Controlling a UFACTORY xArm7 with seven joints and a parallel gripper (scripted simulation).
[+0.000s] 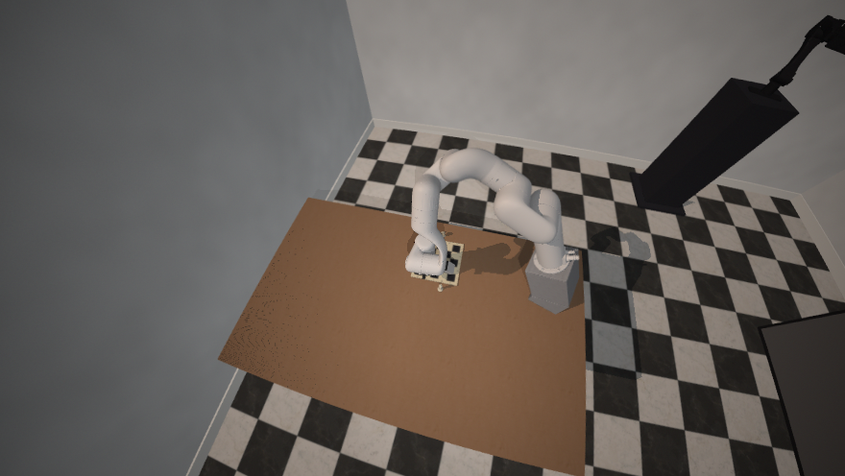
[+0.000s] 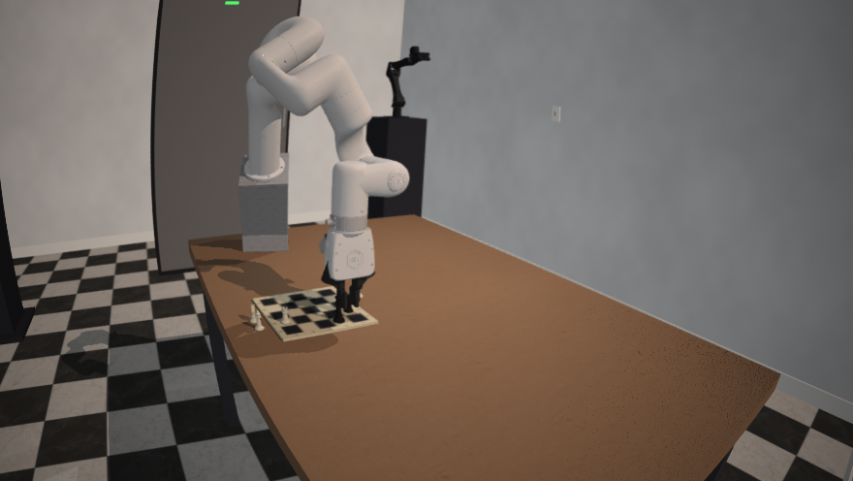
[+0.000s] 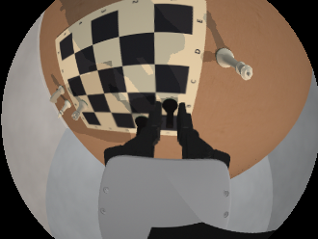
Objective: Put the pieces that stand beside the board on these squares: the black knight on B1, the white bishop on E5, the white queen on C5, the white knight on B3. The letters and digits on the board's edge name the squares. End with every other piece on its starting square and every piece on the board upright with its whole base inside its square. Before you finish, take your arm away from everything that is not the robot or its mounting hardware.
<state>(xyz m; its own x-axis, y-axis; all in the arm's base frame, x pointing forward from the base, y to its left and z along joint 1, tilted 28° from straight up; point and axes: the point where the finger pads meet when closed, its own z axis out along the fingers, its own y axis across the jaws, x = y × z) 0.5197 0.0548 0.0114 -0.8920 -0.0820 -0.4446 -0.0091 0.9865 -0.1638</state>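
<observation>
Right now my hand is 2 cm above the black knight. The rest, counted from my hand: chessboard (4 cm behind, 8 cm to the right, 4 cm below).
</observation>
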